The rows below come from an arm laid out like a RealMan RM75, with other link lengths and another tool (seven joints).
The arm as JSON. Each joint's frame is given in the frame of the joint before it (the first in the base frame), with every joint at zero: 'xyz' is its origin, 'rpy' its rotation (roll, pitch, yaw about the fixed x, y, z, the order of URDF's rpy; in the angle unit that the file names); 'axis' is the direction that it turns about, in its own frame. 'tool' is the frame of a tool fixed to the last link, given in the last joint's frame.
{
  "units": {
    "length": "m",
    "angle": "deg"
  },
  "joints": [
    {
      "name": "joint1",
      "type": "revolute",
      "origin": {
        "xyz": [
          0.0,
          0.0,
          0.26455
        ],
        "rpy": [
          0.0,
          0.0,
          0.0
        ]
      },
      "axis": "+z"
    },
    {
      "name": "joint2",
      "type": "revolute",
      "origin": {
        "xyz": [
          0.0,
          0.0,
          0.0
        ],
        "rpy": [
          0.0,
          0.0,
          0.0
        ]
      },
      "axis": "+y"
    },
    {
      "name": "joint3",
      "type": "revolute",
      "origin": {
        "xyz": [
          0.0,
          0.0,
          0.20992
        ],
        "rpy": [
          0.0,
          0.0,
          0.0
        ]
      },
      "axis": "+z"
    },
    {
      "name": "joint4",
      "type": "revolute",
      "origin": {
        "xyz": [
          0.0,
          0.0,
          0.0
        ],
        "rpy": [
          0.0,
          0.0,
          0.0
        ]
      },
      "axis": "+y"
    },
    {
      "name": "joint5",
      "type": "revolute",
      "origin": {
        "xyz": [
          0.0,
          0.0,
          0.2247
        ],
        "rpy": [
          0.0,
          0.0,
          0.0
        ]
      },
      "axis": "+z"
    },
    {
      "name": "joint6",
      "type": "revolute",
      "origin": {
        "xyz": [
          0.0,
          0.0,
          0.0
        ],
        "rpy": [
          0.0,
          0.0,
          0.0
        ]
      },
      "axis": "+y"
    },
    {
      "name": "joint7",
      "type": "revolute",
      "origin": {
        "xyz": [
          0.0,
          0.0,
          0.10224
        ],
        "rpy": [
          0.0,
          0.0,
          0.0
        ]
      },
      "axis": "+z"
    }
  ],
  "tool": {
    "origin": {
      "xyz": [
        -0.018,
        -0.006,
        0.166
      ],
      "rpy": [
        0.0,
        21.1,
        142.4
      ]
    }
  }
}
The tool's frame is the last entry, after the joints.
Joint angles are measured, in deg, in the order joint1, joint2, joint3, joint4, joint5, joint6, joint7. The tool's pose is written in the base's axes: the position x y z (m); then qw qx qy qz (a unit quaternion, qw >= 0). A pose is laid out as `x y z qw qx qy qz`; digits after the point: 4 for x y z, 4 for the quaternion.
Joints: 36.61, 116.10, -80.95, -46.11, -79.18, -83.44, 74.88
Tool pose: 0.0057 0.3407 -0.0803 0.4443 0.3412 -0.8267 -0.0521
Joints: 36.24, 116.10, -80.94, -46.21, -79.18, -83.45, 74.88
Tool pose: 0.0075 0.3406 -0.0800 0.4442 0.3394 -0.8274 -0.0536
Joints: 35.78, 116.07, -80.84, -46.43, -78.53, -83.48, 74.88
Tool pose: 0.0071 0.3415 -0.0771 0.4483 0.3369 -0.8259 -0.0590
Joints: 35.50, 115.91, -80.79, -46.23, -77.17, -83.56, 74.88
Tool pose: 0.0057 0.3434 -0.0726 0.4561 0.3318 -0.8230 -0.0665
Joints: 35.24, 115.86, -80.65, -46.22, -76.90, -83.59, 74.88
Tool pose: 0.0065 0.3443 -0.0710 0.4577 0.3296 -0.8228 -0.0698
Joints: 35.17, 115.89, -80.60, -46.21, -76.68, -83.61, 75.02
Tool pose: 0.0061 0.3446 -0.0702 0.4597 0.3275 -0.8225 -0.0712
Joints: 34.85, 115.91, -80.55, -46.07, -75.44, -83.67, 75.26
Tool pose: 0.0044 0.3460 -0.0665 0.4682 0.3203 -0.8198 -0.0778
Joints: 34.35, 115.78, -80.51, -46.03, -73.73, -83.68, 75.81
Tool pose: 0.0028 0.3487 -0.0605 0.4788 0.3098 -0.8168 -0.0875
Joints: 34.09, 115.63, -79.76, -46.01, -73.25, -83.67, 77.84
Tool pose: 0.0037 0.3535 -0.0551 0.4849 0.2906 -0.8194 -0.0947
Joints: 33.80, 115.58, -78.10, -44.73, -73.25, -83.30, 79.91
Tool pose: 0.0117 0.3633 -0.0504 0.4883 0.2599 -0.8258 -0.1102
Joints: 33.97, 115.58, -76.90, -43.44, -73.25, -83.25, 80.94
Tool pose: 0.0163 0.3692 -0.0478 0.4916 0.2413 -0.8283 -0.1187
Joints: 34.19, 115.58, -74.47, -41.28, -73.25, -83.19, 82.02
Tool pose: 0.0244 0.3798 -0.0416 0.4971 0.2146 -0.8295 -0.1372
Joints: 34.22, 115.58, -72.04, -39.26, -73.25, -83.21, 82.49
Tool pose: 0.0332 0.3890 -0.0350 0.5021 0.1926 -0.8285 -0.1564
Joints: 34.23, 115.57, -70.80, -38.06, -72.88, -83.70, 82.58
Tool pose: 0.0366 0.3919 -0.0305 0.5087 0.1817 -0.8253 -0.1646
